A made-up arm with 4 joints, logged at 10 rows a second.
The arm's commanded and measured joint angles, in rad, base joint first. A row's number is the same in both.
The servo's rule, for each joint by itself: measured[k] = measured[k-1] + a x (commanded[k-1-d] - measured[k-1]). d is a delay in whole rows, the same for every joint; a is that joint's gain. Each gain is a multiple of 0.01, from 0.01 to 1. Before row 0 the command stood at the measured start. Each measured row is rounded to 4 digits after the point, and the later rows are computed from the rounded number. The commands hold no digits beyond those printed.
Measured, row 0:
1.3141, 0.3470, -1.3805, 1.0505
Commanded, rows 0 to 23:
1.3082, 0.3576, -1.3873, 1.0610
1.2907, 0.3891, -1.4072, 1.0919
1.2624, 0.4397, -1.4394, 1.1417
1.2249, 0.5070, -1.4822, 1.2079
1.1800, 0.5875, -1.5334, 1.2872
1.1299, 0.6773, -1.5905, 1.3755
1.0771, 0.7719, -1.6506, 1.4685
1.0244, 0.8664, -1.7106, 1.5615
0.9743, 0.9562, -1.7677, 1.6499
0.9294, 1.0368, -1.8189, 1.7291
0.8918, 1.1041, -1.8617, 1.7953
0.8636, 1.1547, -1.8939, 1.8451
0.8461, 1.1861, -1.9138, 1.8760
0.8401, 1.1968, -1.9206, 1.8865
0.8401, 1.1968, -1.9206, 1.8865
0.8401, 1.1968, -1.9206, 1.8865
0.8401, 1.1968, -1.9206, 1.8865
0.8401, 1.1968, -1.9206, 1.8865
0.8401, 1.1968, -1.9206, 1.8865
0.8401, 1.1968, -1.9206, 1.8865
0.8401, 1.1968, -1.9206, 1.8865
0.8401, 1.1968, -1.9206, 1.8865
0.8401, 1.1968, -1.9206, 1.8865
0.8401, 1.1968, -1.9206, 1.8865
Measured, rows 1 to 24:
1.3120, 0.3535, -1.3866, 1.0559
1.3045, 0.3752, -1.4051, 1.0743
1.2898, 0.4145, -1.4360, 1.1087
1.2671, 0.4709, -1.4776, 1.1593
1.2366, 0.5420, -1.5278, 1.2245
1.1993, 0.6245, -1.5842, 1.3015
1.1565, 0.7144, -1.6440, 1.3867
1.1103, 0.8071, -1.7039, 1.4758
1.0627, 0.8981, -1.7613, 1.5646
1.0160, 0.9827, -1.8131, 1.6485
0.9725, 1.0568, -1.8568, 1.7234
0.9344, 1.1165, -1.8902, 1.7855
0.9035, 1.1590, -1.9114, 1.8317
0.8813, 1.1821, -1.9197, 1.8596
0.8669, 1.1911, -1.9205, 1.8733
0.8575, 1.1946, -1.9206, 1.8800
0.8514, 1.1959, -1.9206, 1.8833
0.8474, 1.1964, -1.9206, 1.8849
0.8448, 1.1966, -1.9206, 1.8857
0.8432, 1.1967, -1.9206, 1.8861
0.8421, 1.1968, -1.9206, 1.8863
0.8414, 1.1968, -1.9206, 1.8864
0.8409, 1.1968, -1.9206, 1.8865
0.8406, 1.1968, -1.9206, 1.8865
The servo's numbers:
d 0
a 0.35 0.61 0.90 0.51

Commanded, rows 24 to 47:
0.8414, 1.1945, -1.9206, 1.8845
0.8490, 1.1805, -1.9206, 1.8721
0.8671, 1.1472, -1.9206, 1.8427
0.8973, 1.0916, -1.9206, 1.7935
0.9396, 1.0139, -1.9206, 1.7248
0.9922, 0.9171, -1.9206, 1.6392
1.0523, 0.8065, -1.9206, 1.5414
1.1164, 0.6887, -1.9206, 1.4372
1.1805, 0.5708, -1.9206, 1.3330
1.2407, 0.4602, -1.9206, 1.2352
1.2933, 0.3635, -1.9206, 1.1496
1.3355, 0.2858, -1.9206, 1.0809
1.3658, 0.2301, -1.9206, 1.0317
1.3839, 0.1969, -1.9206, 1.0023
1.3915, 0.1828, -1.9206, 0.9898
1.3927, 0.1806, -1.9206, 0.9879
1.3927, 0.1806, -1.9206, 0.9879
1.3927, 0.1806, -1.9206, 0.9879
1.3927, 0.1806, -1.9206, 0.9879
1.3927, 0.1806, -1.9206, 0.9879
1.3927, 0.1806, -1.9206, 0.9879
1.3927, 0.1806, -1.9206, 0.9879
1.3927, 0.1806, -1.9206, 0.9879
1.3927, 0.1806, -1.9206, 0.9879
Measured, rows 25 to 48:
0.8409, 1.1954, -1.9206, 1.8855
0.8437, 1.1863, -1.9206, 1.8787
0.8519, 1.1624, -1.9206, 1.8603
0.8678, 1.1192, -1.9206, 1.8262
0.8929, 1.0550, -1.9206, 1.7745
0.9277, 0.9709, -1.9206, 1.7055
0.9713, 0.8706, -1.9206, 1.6218
1.0221, 0.7596, -1.9206, 1.5277
1.0775, 0.6444, -1.9206, 1.4284
1.1346, 0.5320, -1.9206, 1.3299
1.1901, 0.4292, -1.9206, 1.2379
1.2410, 0.3417, -1.9206, 1.1578
1.2847, 0.2736, -1.9206, 1.0935
1.3194, 0.2268, -1.9206, 1.0470
1.3446, 0.2000, -1.9206, 1.0178
1.3614, 0.1882, -1.9206, 1.0026
1.3724, 0.1836, -1.9206, 0.9951
1.3795, 0.1818, -1.9206, 0.9914
1.3841, 0.1811, -1.9206, 0.9896
1.3871, 0.1808, -1.9206, 0.9887
1.3891, 0.1807, -1.9206, 0.9883
1.3904, 0.1806, -1.9206, 0.9881
1.3912, 0.1806, -1.9206, 0.9880
1.3917, 0.1806, -1.9206, 0.9879

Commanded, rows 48 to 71:
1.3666, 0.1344, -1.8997, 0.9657
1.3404, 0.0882, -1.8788, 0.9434
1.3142, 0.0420, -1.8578, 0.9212
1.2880, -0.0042, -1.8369, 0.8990
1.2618, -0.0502, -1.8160, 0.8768
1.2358, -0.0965, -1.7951, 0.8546
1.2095, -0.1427, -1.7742, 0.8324
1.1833, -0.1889, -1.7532, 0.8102
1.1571, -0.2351, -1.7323, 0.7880
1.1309, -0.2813, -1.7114, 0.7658
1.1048, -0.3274, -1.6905, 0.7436
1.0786, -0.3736, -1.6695, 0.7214
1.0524, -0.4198, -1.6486, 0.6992
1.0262, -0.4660, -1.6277, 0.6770
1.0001, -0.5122, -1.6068, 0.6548
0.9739, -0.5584, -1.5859, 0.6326
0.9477, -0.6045, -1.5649, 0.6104
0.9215, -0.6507, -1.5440, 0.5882
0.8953, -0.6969, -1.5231, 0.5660
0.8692, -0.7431, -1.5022, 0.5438
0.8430, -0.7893, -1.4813, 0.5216
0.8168, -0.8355, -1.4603, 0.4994
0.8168, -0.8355, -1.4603, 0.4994
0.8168, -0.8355, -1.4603, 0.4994
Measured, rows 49 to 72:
1.3829, 0.1524, -1.9018, 0.9766
1.3680, 0.1132, -1.8811, 0.9597
1.3492, 0.0698, -1.8601, 0.9401
1.3278, 0.0247, -1.8392, 0.9191
1.3047, -0.0210, -1.8183, 0.8975
1.2806, -0.0671, -1.7974, 0.8756
1.2557, -0.1132, -1.7765, 0.8536
1.2304, -0.1594, -1.7555, 0.8315
1.2047, -0.2056, -1.7346, 0.8093
1.1789, -0.2518, -1.7137, 0.7871
1.1530, -0.2979, -1.6928, 0.7649
1.1270, -0.3441, -1.6718, 0.7427
1.1009, -0.3903, -1.6509, 0.7205
1.0748, -0.4365, -1.6300, 0.6983
1.0487, -0.4827, -1.6091, 0.6761
1.0225, -0.5289, -1.5882, 0.6539
0.9963, -0.5750, -1.5672, 0.6317
0.9701, -0.6212, -1.5463, 0.6095
0.9439, -0.6674, -1.5254, 0.5873
0.9178, -0.7136, -1.5045, 0.5651
0.8916, -0.7598, -1.4836, 0.5429
0.8654, -0.8060, -1.4626, 0.5207
0.8484, -0.8240, -1.4605, 0.5098
0.8373, -0.8310, -1.4603, 0.5045

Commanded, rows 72 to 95:
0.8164, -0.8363, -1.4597, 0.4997
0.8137, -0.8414, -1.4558, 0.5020
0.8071, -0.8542, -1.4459, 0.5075
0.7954, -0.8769, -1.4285, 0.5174
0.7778, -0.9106, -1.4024, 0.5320
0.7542, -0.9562, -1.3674, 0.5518
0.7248, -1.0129, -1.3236, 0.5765
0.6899, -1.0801, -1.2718, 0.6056
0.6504, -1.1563, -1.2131, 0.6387
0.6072, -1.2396, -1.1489, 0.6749
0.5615, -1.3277, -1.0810, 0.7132
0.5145, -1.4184, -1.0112, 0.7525
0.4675, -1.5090, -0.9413, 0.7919
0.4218, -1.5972, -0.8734, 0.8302
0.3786, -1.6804, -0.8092, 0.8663
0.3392, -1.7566, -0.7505, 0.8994
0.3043, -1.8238, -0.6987, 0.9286
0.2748, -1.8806, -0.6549, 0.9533
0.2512, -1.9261, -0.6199, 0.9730
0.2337, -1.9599, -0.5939, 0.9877
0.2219, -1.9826, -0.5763, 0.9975
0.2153, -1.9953, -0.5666, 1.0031
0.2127, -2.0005, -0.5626, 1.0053
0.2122, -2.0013, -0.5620, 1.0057
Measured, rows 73 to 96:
0.8300, -0.8342, -1.4598, 0.5021
0.8243, -0.8386, -1.4562, 0.5020
0.8183, -0.8481, -1.4469, 0.5048
0.8103, -0.8657, -1.4303, 0.5112
0.7989, -0.8931, -1.4052, 0.5218
0.7833, -0.9316, -1.3712, 0.5371
0.7628, -0.9812, -1.3284, 0.5572
0.7373, -1.0415, -1.2775, 0.5819
0.7069, -1.1115, -1.2195, 0.6109
0.6720, -1.1896, -1.1560, 0.6435
0.6333, -1.2738, -1.0885, 0.6790
0.5917, -1.3620, -1.0189, 0.7165
0.5482, -1.4517, -0.9491, 0.7550
0.5040, -1.5405, -0.8810, 0.7934
0.4601, -1.6258, -0.8164, 0.8306
0.4178, -1.7056, -0.7571, 0.8657
0.3781, -1.7777, -0.7045, 0.8978
0.3419, -1.8405, -0.6599, 0.9261
0.3102, -1.8927, -0.6239, 0.9500
0.2834, -1.9337, -0.5969, 0.9692
0.2619, -1.9635, -0.5784, 0.9836
0.2456, -1.9829, -0.5678, 0.9935
0.2341, -1.9936, -0.5631, 0.9995
0.2264, -1.9983, -0.5621, 1.0027

